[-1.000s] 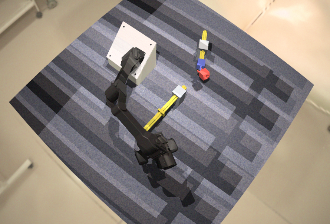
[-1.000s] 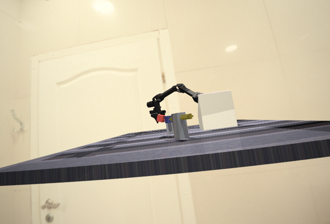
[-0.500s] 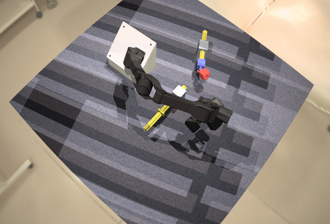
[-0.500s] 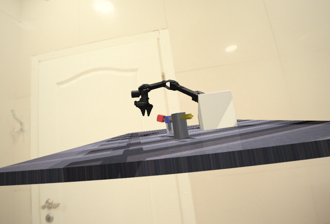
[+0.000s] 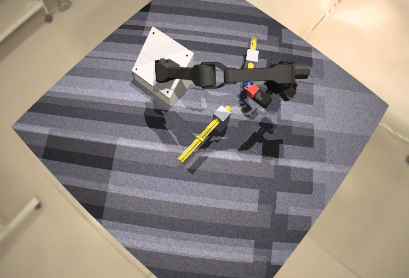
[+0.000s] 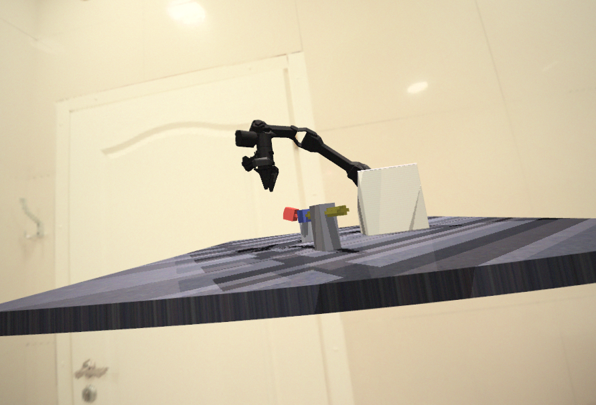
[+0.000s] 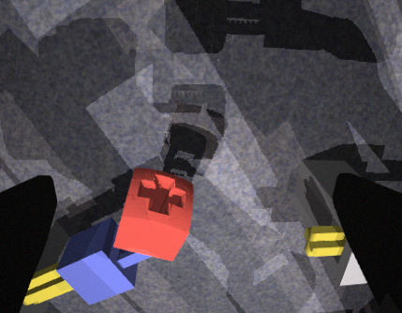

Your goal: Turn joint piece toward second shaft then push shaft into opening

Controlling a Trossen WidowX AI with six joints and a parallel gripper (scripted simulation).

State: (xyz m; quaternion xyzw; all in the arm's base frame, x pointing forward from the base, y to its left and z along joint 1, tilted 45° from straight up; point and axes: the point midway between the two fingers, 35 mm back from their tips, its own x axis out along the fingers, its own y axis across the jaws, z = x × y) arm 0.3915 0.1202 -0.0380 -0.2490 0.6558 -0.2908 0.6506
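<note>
The red joint piece lies 7 cm behind my gripper tip, 3 cm to the left of it and 9 cm below it.
</note>
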